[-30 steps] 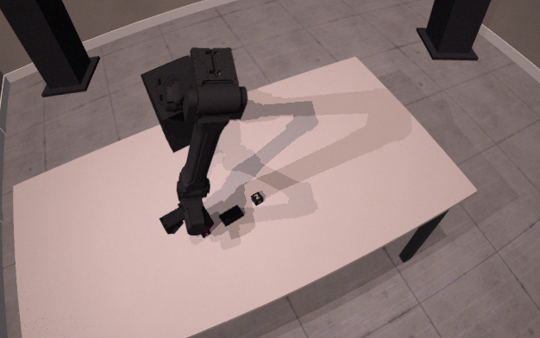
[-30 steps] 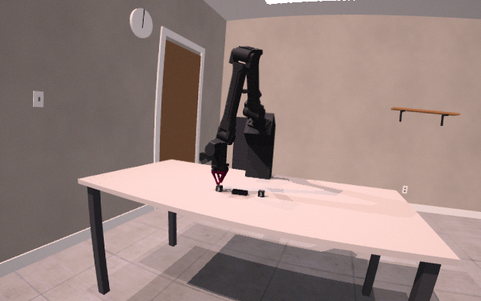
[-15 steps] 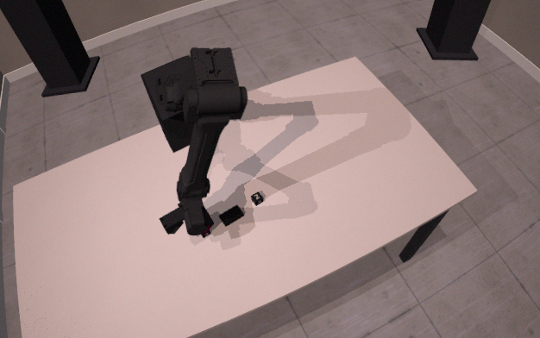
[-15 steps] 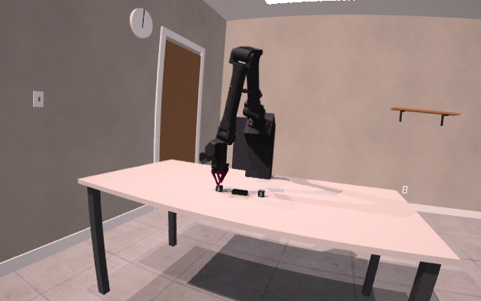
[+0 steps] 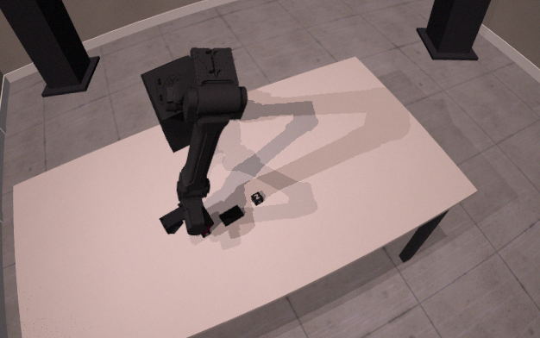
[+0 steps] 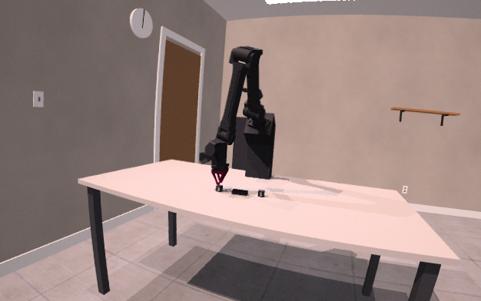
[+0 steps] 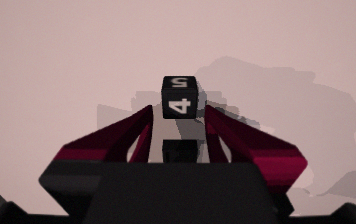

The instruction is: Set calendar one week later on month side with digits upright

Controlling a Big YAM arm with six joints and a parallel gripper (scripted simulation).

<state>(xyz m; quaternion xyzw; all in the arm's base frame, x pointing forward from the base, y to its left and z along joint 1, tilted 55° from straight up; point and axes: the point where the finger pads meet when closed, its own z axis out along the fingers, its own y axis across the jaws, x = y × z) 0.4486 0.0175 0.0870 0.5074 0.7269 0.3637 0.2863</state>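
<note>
My gripper is now 3 cm above the black calendar block. From my hand the other things lie so: black tray (9 cm to the left, 6 cm behind, 4 cm below).
</note>
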